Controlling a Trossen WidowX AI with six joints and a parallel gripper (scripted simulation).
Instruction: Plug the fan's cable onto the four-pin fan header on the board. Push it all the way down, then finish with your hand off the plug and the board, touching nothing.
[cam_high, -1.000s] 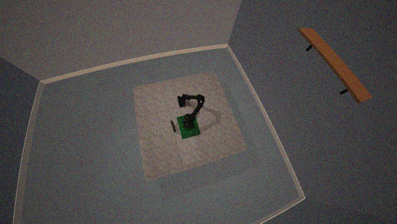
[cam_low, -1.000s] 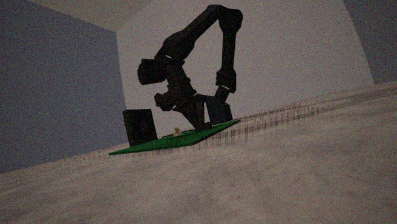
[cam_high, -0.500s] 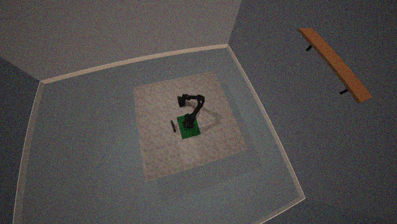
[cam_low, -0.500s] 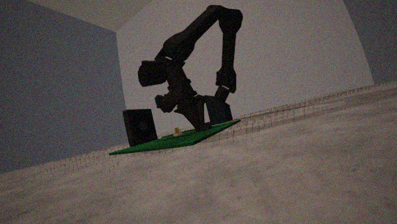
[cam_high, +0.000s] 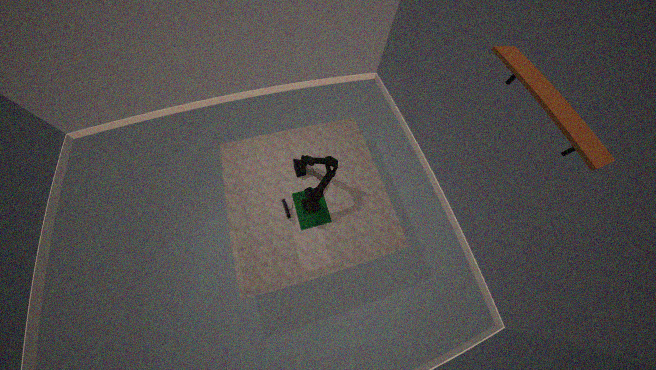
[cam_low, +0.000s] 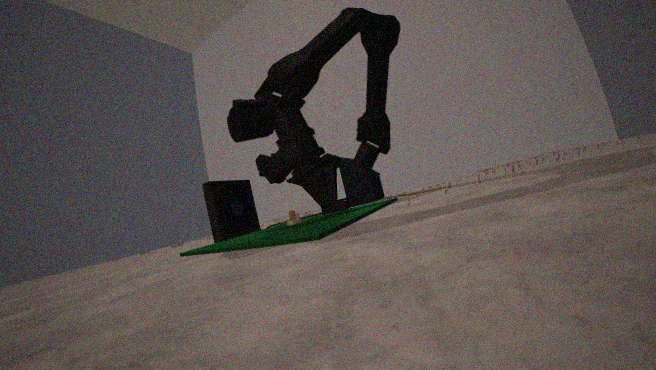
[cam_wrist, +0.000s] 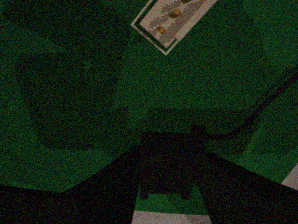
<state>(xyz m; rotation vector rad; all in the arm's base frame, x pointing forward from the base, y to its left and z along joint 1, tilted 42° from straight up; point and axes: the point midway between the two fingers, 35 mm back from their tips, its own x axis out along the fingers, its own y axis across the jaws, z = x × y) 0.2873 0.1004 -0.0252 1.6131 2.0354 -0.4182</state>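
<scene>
The green board lies 4 cm ahead of my gripper tip, 3 cm to the right of it and 3 cm below it. From my gripper tip the other things lie so: fan plug (1 cm to the left); black fan (22 cm to the right, 4 cm above, 3 cm ahead); four-pin fan header (7 cm to the right, 2 cm ahead, 1 cm below).
</scene>
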